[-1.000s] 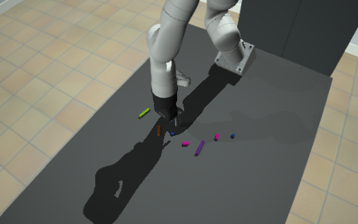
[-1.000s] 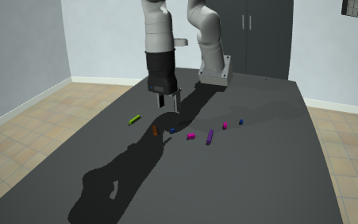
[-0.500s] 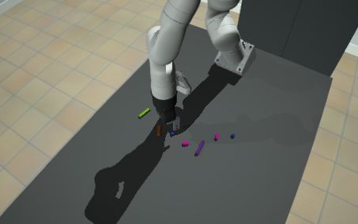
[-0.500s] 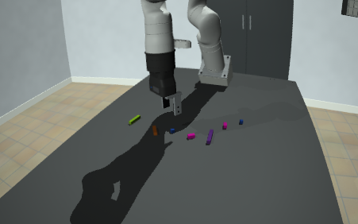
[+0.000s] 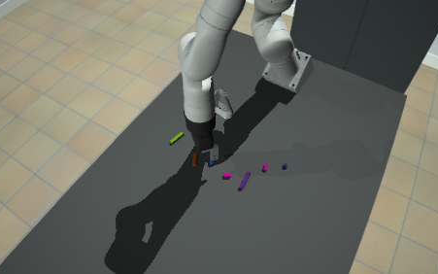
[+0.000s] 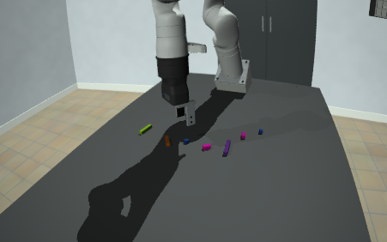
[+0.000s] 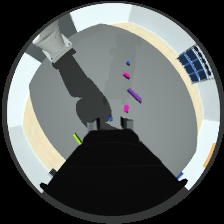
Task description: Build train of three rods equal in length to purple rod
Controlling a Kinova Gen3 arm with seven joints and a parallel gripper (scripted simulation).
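My hand is 8 cm above the orange rod, 5 cm to the left of it and 2 cm short of it. Round my hand: lime rod (15 cm to the right, 8 cm below); then purple rod (11 cm to the left, 8 cm below, 2 cm behind).
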